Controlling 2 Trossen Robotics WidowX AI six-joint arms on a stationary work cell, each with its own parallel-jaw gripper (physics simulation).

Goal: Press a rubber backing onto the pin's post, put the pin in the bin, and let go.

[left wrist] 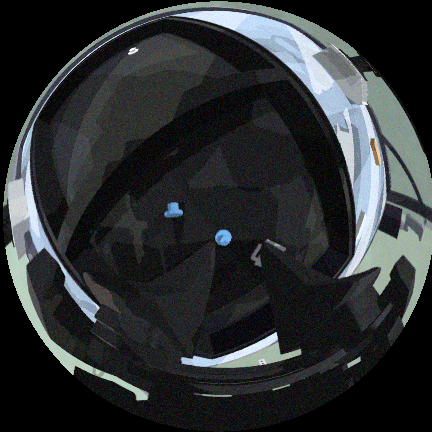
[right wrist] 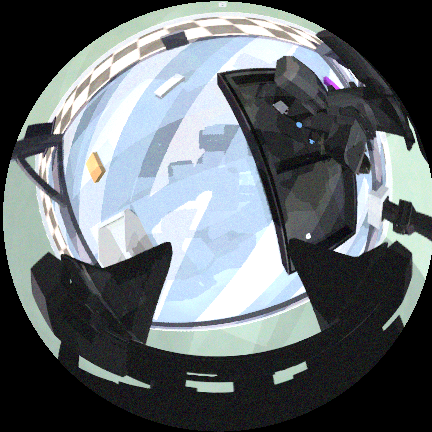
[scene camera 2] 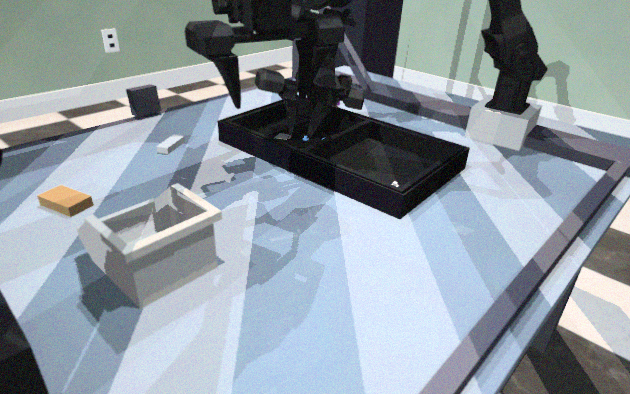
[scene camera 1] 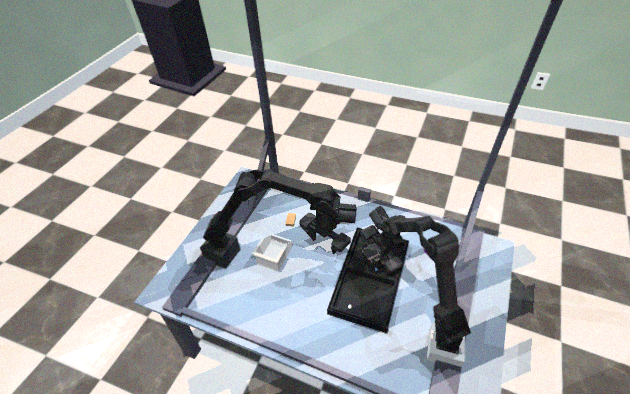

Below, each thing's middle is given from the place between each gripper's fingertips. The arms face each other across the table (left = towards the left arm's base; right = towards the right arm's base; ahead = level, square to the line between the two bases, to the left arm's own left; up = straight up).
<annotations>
Now: left hand 80 mm short of the black two-compartment tray (scene camera 2: 360,157), 10 mm to the right of it and 10 mm below it. From my left hand the other things lie so: white bin (scene camera 2: 151,249) 360 mm to the right, 150 mm ahead, 30 mm above.
Now: right hand 170 mm to the right of the black two-compartment tray, 120 mm above it and 30 mm past it. The rest, counted from my right hand: white bin 200 mm to the right, 100 mm below, 30 mm ahead.
</annotations>
